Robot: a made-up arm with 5 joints.
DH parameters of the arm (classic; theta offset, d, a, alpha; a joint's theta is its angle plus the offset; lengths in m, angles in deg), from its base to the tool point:
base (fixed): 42.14 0 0.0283 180
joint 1: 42.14 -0.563 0.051 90
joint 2: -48.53 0 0.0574 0
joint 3: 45.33 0 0.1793 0
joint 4: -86.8 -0.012 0.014 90
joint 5: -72.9 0 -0.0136 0
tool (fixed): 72.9 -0.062 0 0
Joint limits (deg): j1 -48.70..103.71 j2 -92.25..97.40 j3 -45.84..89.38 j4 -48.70..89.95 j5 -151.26..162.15
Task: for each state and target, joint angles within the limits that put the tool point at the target. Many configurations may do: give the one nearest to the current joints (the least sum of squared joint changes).
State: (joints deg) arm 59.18 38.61 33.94 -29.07 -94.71
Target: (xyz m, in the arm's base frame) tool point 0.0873 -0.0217 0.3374
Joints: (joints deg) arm 25.82 51.49 63.93 -35.01 -88.85
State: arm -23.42 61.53 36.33 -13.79 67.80
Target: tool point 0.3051 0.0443 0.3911
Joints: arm -7.33 57.86 -9.64 -12.62 69.28
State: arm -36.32 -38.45 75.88 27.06 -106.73
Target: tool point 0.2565 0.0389 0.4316
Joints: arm -7.82 -19.96 70.63 24.27 -108.52
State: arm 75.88 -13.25 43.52 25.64 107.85
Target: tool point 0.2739 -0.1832 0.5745
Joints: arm 35.09 -4.94 13.58 10.68 109.29
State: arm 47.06 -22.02 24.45 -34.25 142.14
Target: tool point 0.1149 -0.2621 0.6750
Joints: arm 66.74 -21.76 19.91 -31.99 142.25
